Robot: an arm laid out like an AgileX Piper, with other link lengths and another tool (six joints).
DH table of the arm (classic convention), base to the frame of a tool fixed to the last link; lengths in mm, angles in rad. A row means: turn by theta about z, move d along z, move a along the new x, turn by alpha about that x. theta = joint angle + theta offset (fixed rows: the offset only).
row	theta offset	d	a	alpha
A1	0	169.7	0	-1.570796
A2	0.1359	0	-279.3	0
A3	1.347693	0	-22.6	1.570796
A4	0	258.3	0	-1.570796
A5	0	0	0	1.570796
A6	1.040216	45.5	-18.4	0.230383
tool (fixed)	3.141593	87.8	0	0
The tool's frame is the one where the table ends.
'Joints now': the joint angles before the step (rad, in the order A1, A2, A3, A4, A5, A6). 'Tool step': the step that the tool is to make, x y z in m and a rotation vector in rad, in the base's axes. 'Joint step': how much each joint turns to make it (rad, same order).
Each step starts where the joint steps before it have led.
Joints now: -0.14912 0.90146 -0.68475 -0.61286 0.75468 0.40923
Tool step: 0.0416 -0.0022 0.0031 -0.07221 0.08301 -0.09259
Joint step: 0.09846 0.22790 -0.13134 -0.20322 0.11737 0.22888
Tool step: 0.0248 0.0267 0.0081 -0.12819 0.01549 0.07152
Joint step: 0.17514 0.08029 -0.04186 -0.17198 0.09184 0.12029
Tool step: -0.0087 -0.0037 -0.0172 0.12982 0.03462 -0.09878
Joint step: -0.04791 0.01298 0.00021 0.14024 0.01578 0.00206
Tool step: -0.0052 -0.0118 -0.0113 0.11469 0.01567 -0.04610
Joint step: -0.10349 -0.00003 0.00005 0.14525 -0.05150 -0.08680
